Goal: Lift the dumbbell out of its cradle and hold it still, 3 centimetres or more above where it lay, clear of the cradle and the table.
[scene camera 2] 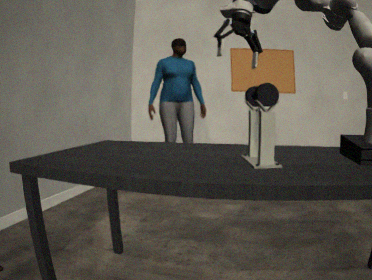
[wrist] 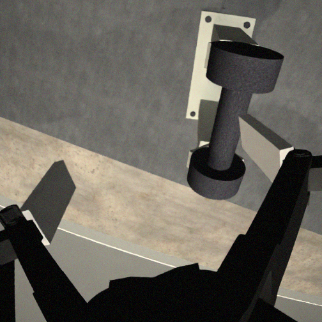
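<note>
The dark dumbbell (scene camera 2: 267,95) (wrist: 229,125) lies in the tall white cradle (scene camera 2: 267,137) (wrist: 196,85). In the scene view its round heads rest at the top of the cradle's two posts. In the wrist view it runs from upper right to lower middle, beside the right fingertip. My gripper (scene camera 2: 237,60) (wrist: 152,153) is wide open and empty, above the dumbbell and to its left in the scene view. In the wrist view the dumbbell's handle is near the right finger, and the left finger is far from it.
The cradle's base stands on the dark table (scene camera 2: 165,162) (wrist: 100,70). The arm's black base (scene camera 2: 352,148) is at the table's right. A person in a blue top (scene camera 2: 177,80) stands behind the table. An orange panel (scene camera 2: 240,70) is on the back wall.
</note>
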